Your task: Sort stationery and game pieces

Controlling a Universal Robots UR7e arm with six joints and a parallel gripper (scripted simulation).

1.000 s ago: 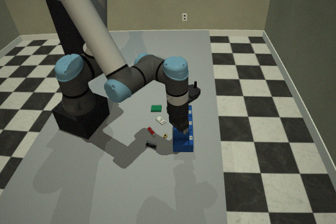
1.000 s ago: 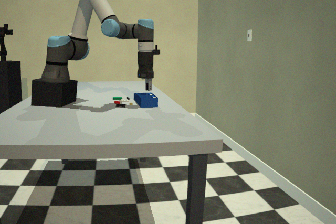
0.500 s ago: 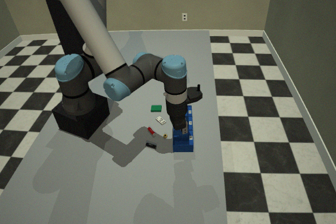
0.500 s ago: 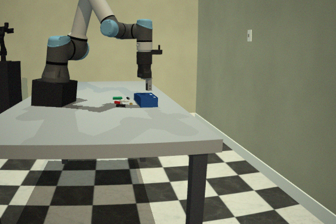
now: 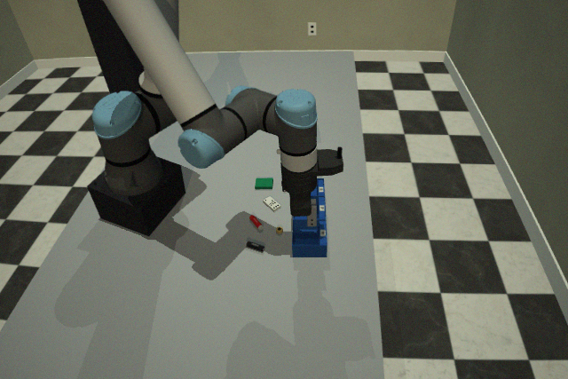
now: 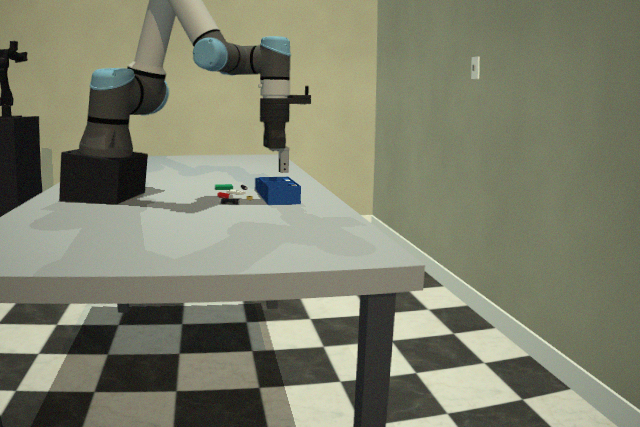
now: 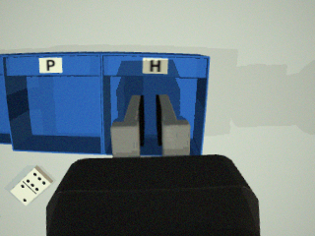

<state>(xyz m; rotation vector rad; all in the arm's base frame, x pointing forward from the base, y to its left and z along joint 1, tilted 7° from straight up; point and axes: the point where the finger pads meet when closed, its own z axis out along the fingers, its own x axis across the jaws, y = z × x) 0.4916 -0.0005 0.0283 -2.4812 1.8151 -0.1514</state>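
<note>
The blue bin row lies 30 mm behind my hand, 80 mm to the left of it and 70 mm below it. Also, from my hand: yellow ring: 90 mm behind, 20 mm to the left, 90 mm below; then white domino: 140 mm behind, 100 mm to the left, 90 mm below; then red cylinder: 160 mm behind, 20 mm to the left, 90 mm below.
</note>
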